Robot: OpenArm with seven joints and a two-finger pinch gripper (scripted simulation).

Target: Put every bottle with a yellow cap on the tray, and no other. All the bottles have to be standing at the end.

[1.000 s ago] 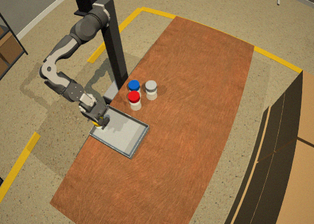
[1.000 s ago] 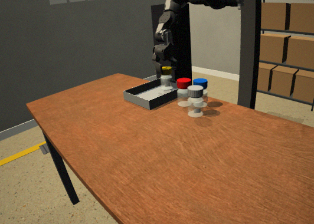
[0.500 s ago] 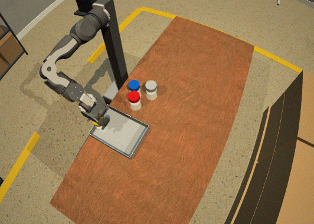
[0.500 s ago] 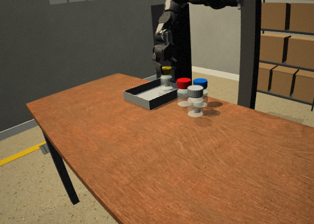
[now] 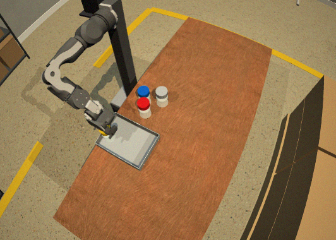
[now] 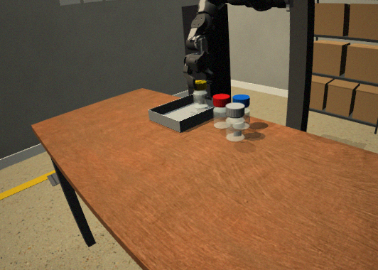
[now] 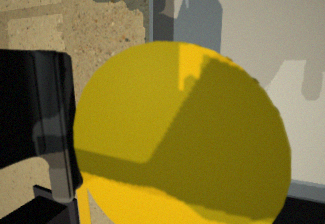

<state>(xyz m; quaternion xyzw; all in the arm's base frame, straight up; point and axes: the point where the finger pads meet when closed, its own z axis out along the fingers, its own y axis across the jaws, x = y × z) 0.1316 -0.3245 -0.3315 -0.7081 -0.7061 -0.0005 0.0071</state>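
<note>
Now: hand 50 mm above the yellow-capped bottle. Also, from my hand: blue-capped bottle: 50 mm ahead, 240 mm to the left, 50 mm below; then red-capped bottle: 90 mm ahead, 190 mm to the left, 50 mm below; then grey tray: 90 mm ahead, 20 mm to the left, 80 mm below.
</note>
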